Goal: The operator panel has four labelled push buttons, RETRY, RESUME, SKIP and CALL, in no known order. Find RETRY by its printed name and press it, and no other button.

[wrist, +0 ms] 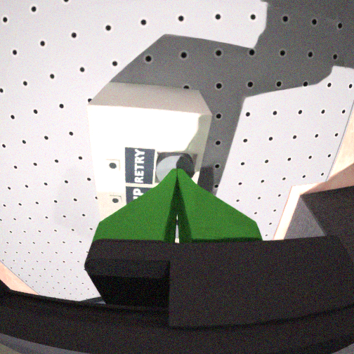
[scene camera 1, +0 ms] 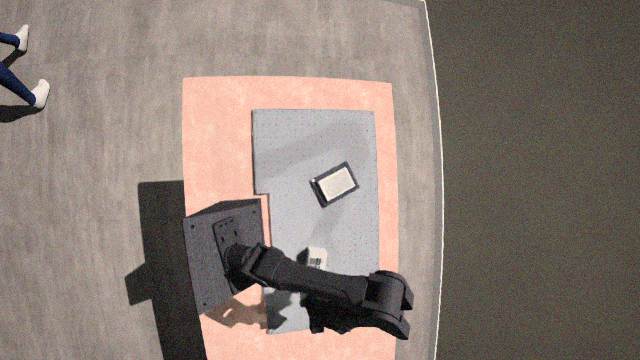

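Where they show: arm's base at its link origin: point(scene camera 1: 232, 255).
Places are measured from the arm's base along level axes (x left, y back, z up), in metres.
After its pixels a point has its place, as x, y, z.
Note:
The white operator panel point(scene camera 1: 316, 252) {-0.159, -0.228, -0.220} point(wrist: 145, 127) stands on the perforated board. In the wrist view the RETRY label point(wrist: 139, 166) is fully readable, with a round grey button point(wrist: 169, 166) beside it on the right. Below it, a second label point(wrist: 136, 194) shows partly, ending in "IP"; its button is hidden behind the fingers. The other labels and buttons are hidden. My gripper point(wrist: 176, 177) is shut and empty, its green fingertips together over the lower right edge of the RETRY button; whether they touch it is unclear. In the scene view the arm hides the fingers.
The grey perforated board point(scene camera 1: 300, 130) {0.301, -0.321, -0.272} point(wrist: 285, 145) lies on the pink table top point(scene camera 1: 215, 125) {0.416, -0.015, -0.284}. A dark tray with a cream inside point(scene camera 1: 337, 184) {0.057, -0.391, -0.246} lies further up the board. The dark arm mount point(scene camera 1: 205, 260) {0.025, 0.047, 0.058} stands at the left in the scene view and shows at the right in the wrist view.

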